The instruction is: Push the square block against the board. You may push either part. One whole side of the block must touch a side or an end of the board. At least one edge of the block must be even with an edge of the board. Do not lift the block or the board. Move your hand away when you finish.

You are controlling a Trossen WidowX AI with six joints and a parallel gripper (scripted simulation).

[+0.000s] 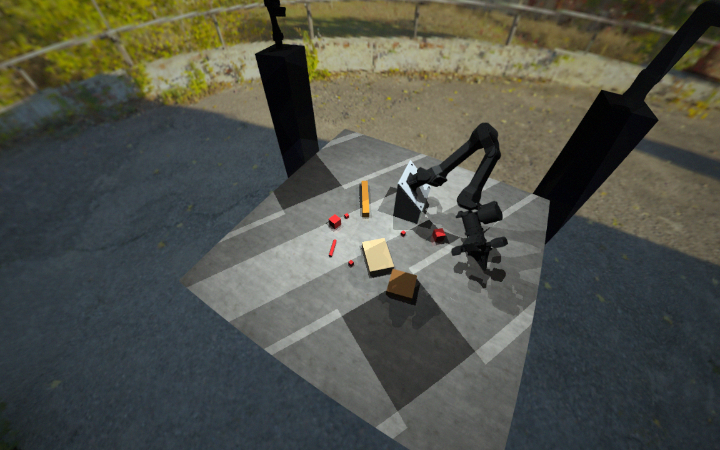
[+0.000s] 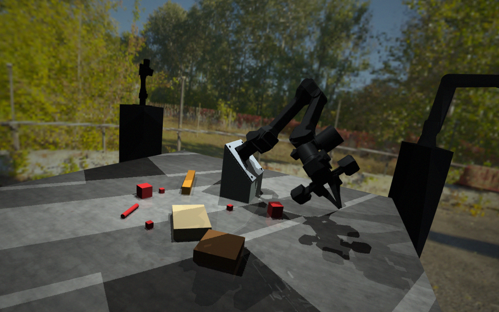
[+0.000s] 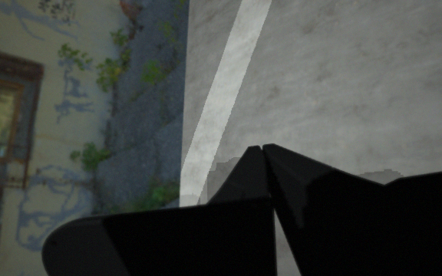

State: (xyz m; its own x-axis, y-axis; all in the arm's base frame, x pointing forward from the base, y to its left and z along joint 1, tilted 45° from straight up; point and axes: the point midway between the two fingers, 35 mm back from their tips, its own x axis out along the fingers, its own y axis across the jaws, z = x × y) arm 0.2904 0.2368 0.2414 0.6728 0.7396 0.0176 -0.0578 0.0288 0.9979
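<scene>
The tan board lies 1 cm ahead of my gripper tip, 39 cm to the right of it and 13 cm below it. The rest, counted from my gripper tip: orange bar: 28 cm behind, 57 cm to the right, 13 cm below; then brown square block: 10 cm ahead, 26 cm to the right, 13 cm below; then red rod: 4 cm ahead, 59 cm to the right, 14 cm below.
</scene>
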